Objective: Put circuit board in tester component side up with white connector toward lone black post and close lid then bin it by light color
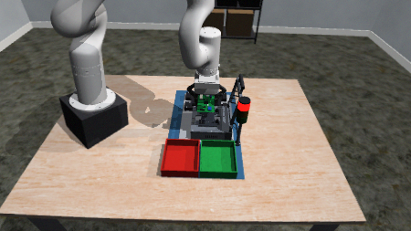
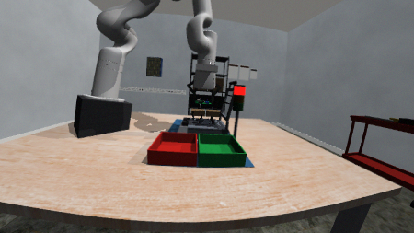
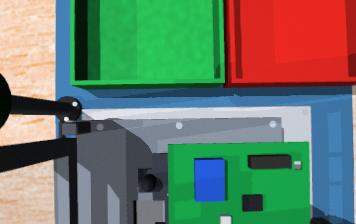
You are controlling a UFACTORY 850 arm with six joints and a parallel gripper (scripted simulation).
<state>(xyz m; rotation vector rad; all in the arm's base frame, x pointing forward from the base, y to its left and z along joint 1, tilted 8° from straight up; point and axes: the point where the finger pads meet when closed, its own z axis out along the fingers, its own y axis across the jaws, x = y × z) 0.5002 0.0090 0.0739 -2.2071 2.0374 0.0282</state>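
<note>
Right now the red bin is 80 mm behind my hand, 190 mm to the right of it and 160 mm below it. Round my hand: dark nest (10 mm ahead, 30 mm to the left, 100 mm below); clear lid (120 mm ahead, 30 mm to the left, 10 mm above); green circuit board (10 mm below).
</note>
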